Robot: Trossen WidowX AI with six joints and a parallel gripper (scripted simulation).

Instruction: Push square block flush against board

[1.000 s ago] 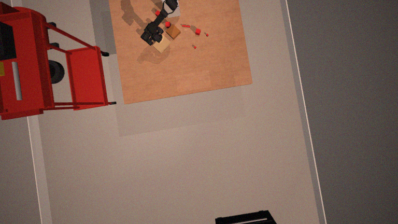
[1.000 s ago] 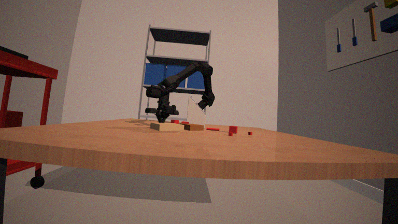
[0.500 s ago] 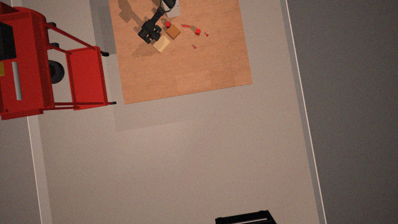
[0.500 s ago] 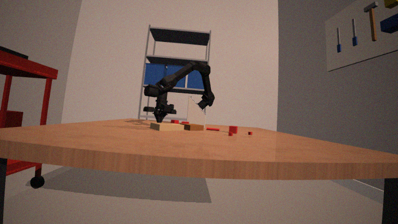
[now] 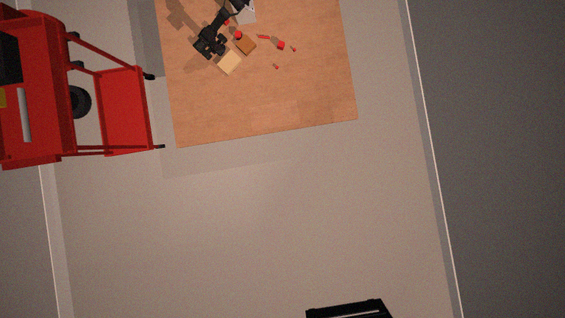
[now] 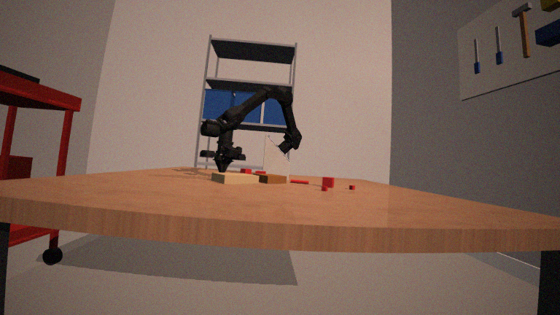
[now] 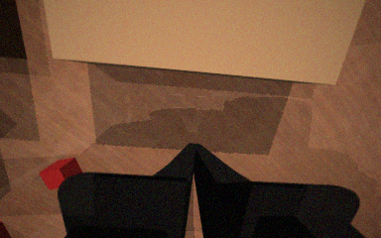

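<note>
My gripper tip is 8 cm to the right of the pale board and 7 cm short of it. From my gripper tip the other things lie so: square block (20 cm to the left, 4 cm behind); red rod (32 cm to the left, 10 cm behind).
</note>
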